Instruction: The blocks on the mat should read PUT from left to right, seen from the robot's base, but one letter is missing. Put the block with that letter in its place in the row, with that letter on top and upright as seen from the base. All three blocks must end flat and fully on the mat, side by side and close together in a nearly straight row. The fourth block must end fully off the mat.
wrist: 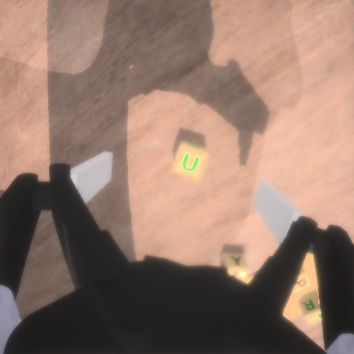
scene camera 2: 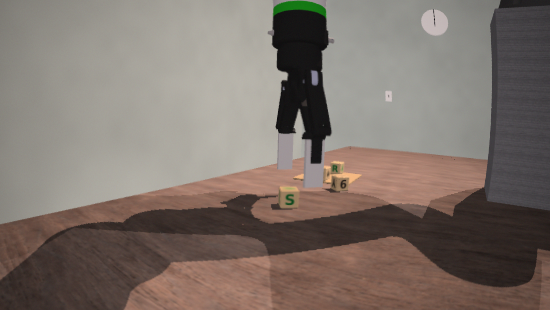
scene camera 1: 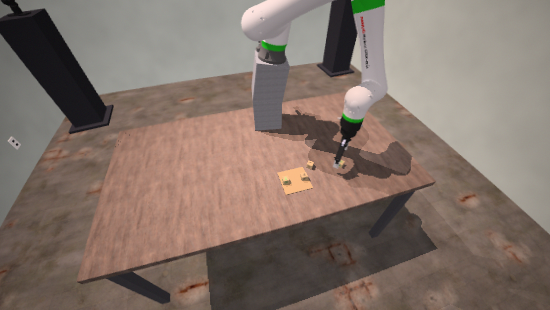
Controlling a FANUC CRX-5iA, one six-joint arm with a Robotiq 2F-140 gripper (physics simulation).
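The U block [scene camera 1: 341, 163] [scene camera 2: 289, 198] [wrist: 190, 161] lies flat on the table off the mat, green U on top and S on a side. My gripper [scene camera 1: 337, 164] [scene camera 2: 299, 176] [wrist: 184, 179] is open and empty above the table close to it; in the wrist view the block shows between the spread fingers, a bit ahead of them. On the mat [scene camera 1: 296, 188] [scene camera 2: 354, 176] [wrist: 292, 301], the P block [scene camera 1: 304, 176] [scene camera 2: 326, 173] [wrist: 301, 281] and the T block [scene camera 1: 286, 180] [scene camera 2: 337, 167] [wrist: 316, 316] stand with a gap between them. A finger partly hides the P block in scene camera 2.
The fourth block [scene camera 1: 310, 164] [scene camera 2: 340, 183] [wrist: 235, 261] lies on the table off the mat, near its corner on the P side, with Y and 6 on its sides. The grey base pedestal [scene camera 1: 268, 97] [scene camera 2: 520, 110] stands behind the blocks. The arm's shadow falls around the U block.
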